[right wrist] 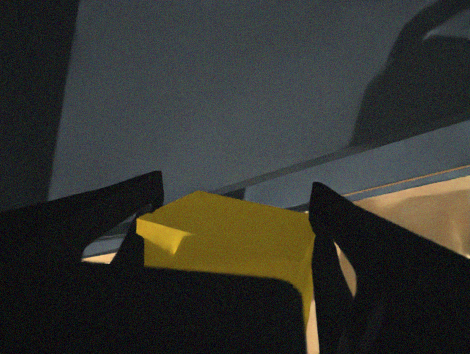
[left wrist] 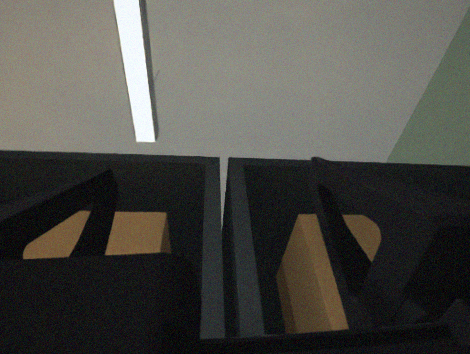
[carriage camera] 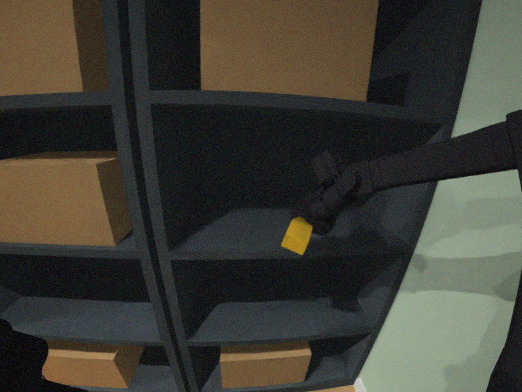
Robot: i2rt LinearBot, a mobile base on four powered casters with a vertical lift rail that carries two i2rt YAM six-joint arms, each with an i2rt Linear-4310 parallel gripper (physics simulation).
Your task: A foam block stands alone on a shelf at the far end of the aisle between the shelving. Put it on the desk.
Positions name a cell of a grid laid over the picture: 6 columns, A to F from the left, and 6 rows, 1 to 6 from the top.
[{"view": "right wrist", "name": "my right gripper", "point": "D4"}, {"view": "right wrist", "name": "yellow foam block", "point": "C4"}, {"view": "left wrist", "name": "my left gripper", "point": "C3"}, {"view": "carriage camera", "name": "my right gripper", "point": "D4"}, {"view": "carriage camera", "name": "yellow foam block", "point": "D4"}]
